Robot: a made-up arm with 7 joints. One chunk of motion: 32 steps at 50 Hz.
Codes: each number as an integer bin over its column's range. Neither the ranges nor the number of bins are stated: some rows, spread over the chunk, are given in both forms.
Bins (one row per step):
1: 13 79 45 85 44 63 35
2: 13 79 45 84 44 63 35
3: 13 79 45 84 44 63 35
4: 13 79 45 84 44 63 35
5: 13 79 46 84 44 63 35
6: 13 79 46 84 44 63 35
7: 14 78 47 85 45 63 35
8: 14 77 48 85 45 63 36
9: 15 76 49 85 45 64 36
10: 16 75 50 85 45 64 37
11: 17 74 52 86 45 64 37
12: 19 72 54 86 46 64 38
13: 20 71 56 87 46 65 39
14: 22 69 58 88 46 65 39
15: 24 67 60 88 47 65 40
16: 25 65 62 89 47 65 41
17: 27 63 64 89 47 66 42
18: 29 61 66 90 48 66 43
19: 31 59 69 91 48 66 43
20: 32 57 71 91 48 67 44
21: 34 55 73 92 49 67 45
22: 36 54 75 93 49 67 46
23: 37 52 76 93 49 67 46
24: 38 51 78 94 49 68 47
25: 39 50 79 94 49 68 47
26: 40 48 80 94 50 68 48
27: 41 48 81 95 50 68 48
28: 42 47 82 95 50 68 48
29: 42 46 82 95 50 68 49
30: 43 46 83 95 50 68 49
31: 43 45 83 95 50 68 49
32: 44 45 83 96 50 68 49
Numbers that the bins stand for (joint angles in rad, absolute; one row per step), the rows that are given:
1: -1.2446 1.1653 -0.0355 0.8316 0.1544 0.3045 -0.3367
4: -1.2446 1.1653 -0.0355 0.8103 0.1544 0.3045 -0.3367
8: -1.2281 1.1378 0.0215 0.8316 0.1800 0.3045 -0.3100
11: -1.1784 1.0966 0.0975 0.8529 0.1800 0.3330 -0.2833
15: -1.0624 1.0004 0.2494 0.8956 0.2311 0.3615 -0.2033
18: -0.9796 0.9180 0.3633 0.9382 0.2567 0.3900 -0.1233
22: -0.8636 0.8218 0.5342 1.0021 0.2822 0.4185 -0.0433
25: -0.8139 0.7669 0.6102 1.0234 0.2822 0.4470 -0.0167
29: -0.7642 0.7119 0.6672 1.0447 0.3078 0.4470 0.0367
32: -0.7311 0.6982 0.6862 1.0661 0.3078 0.4470 0.0367
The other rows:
2: -1.2446 1.1653 -0.0355 0.8103 0.1544 0.3045 -0.3367
3: -1.2446 1.1653 -0.0355 0.8103 0.1544 0.3045 -0.3367
5: -1.2446 1.1653 -0.0165 0.8103 0.1544 0.3045 -0.3367
6: -1.2446 1.1653 -0.0165 0.8103 0.1544 0.3045 -0.3367
7: -1.2281 1.1515 0.0025 0.8316 0.1800 0.3045 -0.3367
9: -1.2115 1.1240 0.0405 0.8316 0.1800 0.3330 -0.3100
10: -1.1949 1.1103 0.0595 0.8316 0.1800 0.3330 -0.2833
12: -1.1453 1.0691 0.1355 0.8529 0.2056 0.3330 -0.2567
13: -1.1287 1.0554 0.1734 0.8742 0.2056 0.3615 -0.2300
14: -1.0956 1.0279 0.2114 0.8956 0.2056 0.3615 -0.2300
16: -1.0459 0.9729 0.2874 0.9169 0.2311 0.3615 -0.1767
17: -1.0127 0.9455 0.3254 0.9169 0.2311 0.3900 -0.1500
19: -0.9465 0.8905 0.4203 0.9595 0.2567 0.3900 -0.1233
20: -0.9299 0.8630 0.4583 0.9595 0.2567 0.4185 -0.0967
21: -0.8968 0.8356 0.4963 0.9808 0.2822 0.4185 -0.0700
23: -0.8471 0.7943 0.5532 1.0021 0.2822 0.4185 -0.0433
24: -0.8305 0.7806 0.5912 1.0234 0.2822 0.4470 -0.0167
26: -0.7974 0.7394 0.6292 1.0234 0.3078 0.4470 0.0100
27: -0.7808 0.7394 0.6482 1.0447 0.3078 0.4470 0.0100
28: -0.7642 0.7257 0.6672 1.0447 0.3078 0.4470 0.0100
30: -0.7477 0.7119 0.6862 1.0447 0.3078 0.4470 0.0367
31: -0.7477 0.6982 0.6862 1.0447 0.3078 0.4470 0.0367

